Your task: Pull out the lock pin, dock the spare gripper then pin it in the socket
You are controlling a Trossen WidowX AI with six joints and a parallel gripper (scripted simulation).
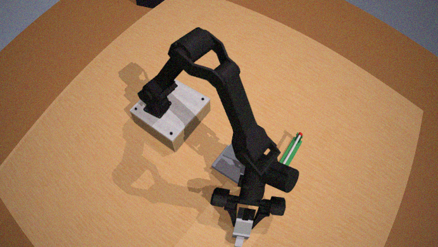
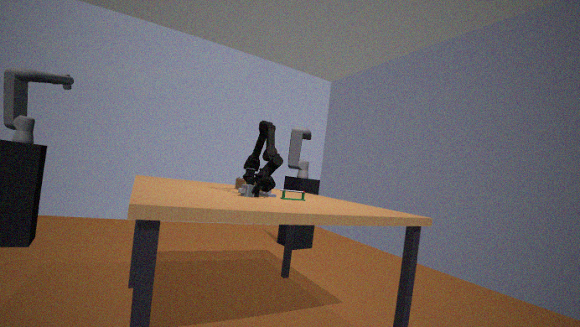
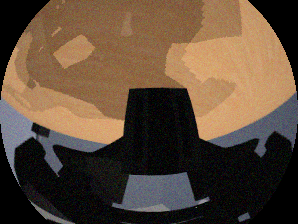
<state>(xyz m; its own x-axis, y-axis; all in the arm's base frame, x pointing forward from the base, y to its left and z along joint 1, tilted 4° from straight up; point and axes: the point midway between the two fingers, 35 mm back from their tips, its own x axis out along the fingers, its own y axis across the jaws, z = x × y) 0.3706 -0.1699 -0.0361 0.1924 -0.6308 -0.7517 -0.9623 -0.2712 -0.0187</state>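
Right now my gripper tip is 90 mm past the grey mount, 160 mm to the right of it and 30 mm below it. Also, from my gripper tip: spare gripper: 10 mm above; then green bracket: 20 mm ahead, 260 mm to the left.
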